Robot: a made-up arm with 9 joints.
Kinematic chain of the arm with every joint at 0, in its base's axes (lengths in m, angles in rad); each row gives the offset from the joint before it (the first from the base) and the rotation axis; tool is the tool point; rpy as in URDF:
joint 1: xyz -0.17 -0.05 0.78 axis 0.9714 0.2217 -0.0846
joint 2: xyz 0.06 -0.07 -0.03 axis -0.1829 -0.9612 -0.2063
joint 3: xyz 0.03 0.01 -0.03 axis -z
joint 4: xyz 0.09 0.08 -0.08 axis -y
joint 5: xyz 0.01 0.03 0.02 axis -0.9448 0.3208 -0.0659
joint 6: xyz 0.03 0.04 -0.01 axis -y
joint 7: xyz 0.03 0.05 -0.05 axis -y
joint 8: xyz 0.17 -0.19 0 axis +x
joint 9: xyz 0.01 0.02 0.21 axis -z
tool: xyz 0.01 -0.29 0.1 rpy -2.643 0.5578 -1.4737
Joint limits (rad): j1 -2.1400..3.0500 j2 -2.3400..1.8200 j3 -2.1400..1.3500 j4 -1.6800..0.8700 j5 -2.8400..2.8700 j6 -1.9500..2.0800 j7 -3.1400..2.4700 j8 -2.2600..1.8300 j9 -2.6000..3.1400
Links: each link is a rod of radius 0.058 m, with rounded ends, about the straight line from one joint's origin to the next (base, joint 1, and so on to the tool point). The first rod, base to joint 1, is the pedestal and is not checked.
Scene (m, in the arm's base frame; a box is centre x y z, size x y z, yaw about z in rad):
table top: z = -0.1
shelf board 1: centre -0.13 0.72 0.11 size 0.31 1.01 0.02 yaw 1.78
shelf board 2: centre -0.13 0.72 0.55 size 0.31 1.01 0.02 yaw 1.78
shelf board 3: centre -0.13 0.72 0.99 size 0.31 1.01 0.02 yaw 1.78
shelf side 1: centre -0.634 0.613 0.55 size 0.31 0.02 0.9 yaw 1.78
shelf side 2: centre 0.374 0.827 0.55 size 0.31 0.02 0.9 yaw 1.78
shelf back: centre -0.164 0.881 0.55 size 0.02 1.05 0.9 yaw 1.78
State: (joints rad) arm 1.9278 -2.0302 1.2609 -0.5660 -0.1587 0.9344 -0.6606 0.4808 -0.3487
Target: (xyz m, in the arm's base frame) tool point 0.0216 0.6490 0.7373
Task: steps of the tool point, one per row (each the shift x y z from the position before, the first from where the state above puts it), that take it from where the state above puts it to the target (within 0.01 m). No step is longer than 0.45 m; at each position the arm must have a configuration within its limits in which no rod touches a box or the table.
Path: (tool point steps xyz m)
1: 0.2915 0.1381 0.1160
2: 0.1912 -0.1685 0.0991
3: -0.0747 -0.2581 0.0668
4: -0.2499 -0.1108 0.1372
5: 0.3537 0.1312 -0.1279
6: 0.1656 0.3696 0.0814
7: -0.2129 0.3491 0.1334

